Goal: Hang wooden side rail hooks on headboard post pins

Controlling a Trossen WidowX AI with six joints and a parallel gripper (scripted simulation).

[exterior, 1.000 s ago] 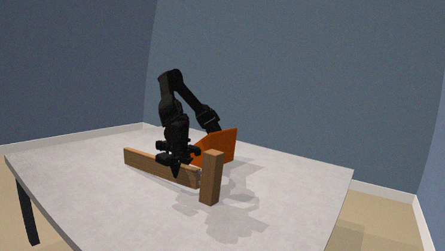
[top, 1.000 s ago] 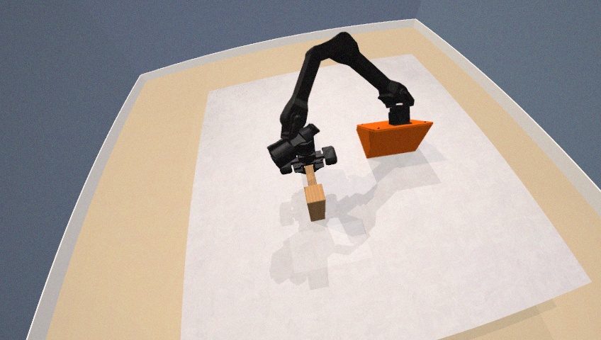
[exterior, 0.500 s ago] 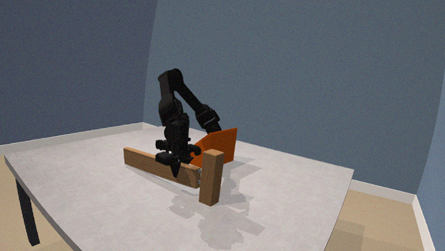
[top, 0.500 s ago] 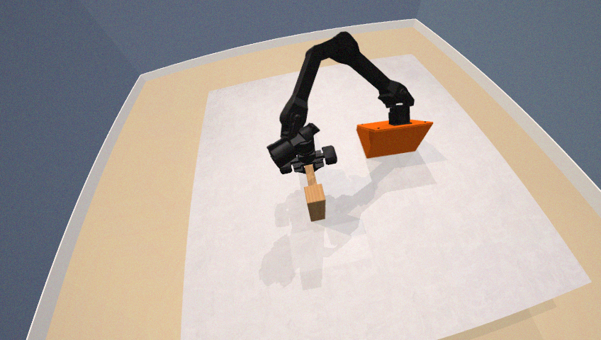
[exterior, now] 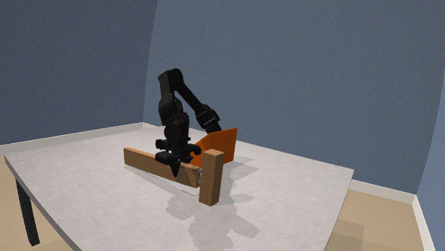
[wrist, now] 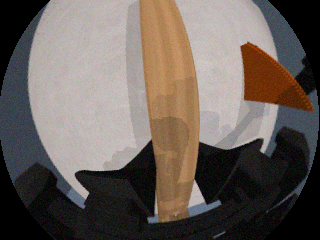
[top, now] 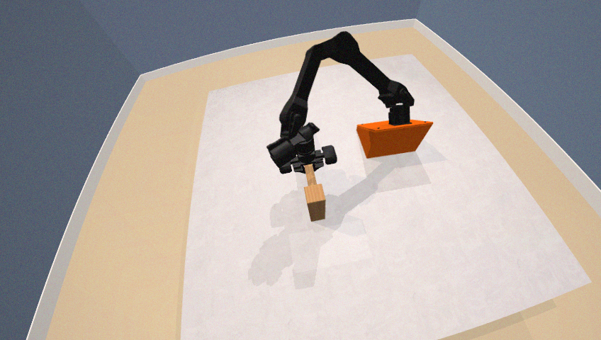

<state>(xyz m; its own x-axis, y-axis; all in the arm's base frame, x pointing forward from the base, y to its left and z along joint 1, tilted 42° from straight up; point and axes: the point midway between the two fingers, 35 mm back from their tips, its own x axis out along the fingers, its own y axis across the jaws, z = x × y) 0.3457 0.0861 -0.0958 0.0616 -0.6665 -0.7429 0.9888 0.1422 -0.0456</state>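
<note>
My gripper tip is now 140 mm to the right of the headboard post, 40 mm below it and 20 mm past it.
</note>
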